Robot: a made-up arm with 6 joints. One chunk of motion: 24 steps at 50 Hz.
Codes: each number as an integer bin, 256 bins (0 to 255) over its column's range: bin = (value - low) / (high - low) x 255, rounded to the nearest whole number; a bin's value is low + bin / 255 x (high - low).
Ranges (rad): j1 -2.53..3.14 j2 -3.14..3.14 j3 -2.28..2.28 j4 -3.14..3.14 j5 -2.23..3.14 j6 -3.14..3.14
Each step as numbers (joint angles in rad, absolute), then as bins.
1 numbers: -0.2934 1.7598 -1.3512 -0.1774 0.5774 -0.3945
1 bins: 101 199 52 120 133 111
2 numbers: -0.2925 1.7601 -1.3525 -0.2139 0.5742 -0.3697
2 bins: 101 199 52 119 133 112
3 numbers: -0.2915 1.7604 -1.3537 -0.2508 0.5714 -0.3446
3 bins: 101 199 52 117 133 114
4 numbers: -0.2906 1.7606 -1.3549 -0.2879 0.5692 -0.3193
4 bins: 101 199 52 116 133 115
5 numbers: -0.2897 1.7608 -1.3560 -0.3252 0.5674 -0.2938
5 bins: 101 199 52 114 133 116
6 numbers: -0.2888 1.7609 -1.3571 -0.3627 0.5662 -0.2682
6 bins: 101 199 52 113 133 117
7 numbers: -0.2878 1.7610 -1.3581 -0.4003 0.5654 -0.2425
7 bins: 101 199 52 111 133 118
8 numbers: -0.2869 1.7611 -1.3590 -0.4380 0.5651 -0.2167
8 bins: 101 199 52 110 133 119
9 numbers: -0.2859 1.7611 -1.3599 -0.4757 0.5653 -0.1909
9 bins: 101 199 51 108 133 120
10 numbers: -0.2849 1.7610 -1.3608 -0.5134 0.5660 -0.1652
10 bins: 101 199 51 107 133 121
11 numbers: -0.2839 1.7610 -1.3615 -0.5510 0.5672 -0.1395
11 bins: 101 199 51 105 133 122
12 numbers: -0.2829 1.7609 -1.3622 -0.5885 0.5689 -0.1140
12 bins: 101 199 51 104 133 123
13 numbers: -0.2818 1.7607 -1.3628 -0.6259 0.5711 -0.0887
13 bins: 101 199 51 102 133 124
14 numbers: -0.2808 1.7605 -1.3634 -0.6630 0.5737 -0.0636
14 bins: 101 199 51 101 133 125
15 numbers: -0.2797 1.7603 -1.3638 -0.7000 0.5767 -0.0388
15 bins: 101 199 51 99 133 126
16 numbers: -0.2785 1.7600 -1.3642 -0.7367 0.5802 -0.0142
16 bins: 101 199 51 98 133 127
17 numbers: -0.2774 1.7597 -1.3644 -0.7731 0.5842 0.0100
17 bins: 101 199 51 96 134 128
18 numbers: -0.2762 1.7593 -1.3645 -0.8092 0.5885 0.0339
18 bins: 101 199 51 95 134 129
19 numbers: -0.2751 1.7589 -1.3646 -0.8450 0.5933 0.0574
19 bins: 101 199 51 93 134 130
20 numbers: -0.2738 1.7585 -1.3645 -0.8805 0.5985 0.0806
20 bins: 101 199 51 92 134 131
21 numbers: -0.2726 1.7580 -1.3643 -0.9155 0.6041 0.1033
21 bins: 102 199 51 90 135 132
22 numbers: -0.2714 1.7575 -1.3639 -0.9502 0.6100 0.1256
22 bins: 102 199 51 89 135 133
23 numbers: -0.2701 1.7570 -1.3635 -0.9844 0.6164 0.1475
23 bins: 102 199 51 88 135 133
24 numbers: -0.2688 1.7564 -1.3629 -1.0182 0.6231 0.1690
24 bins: 102 199 51 86 135 134
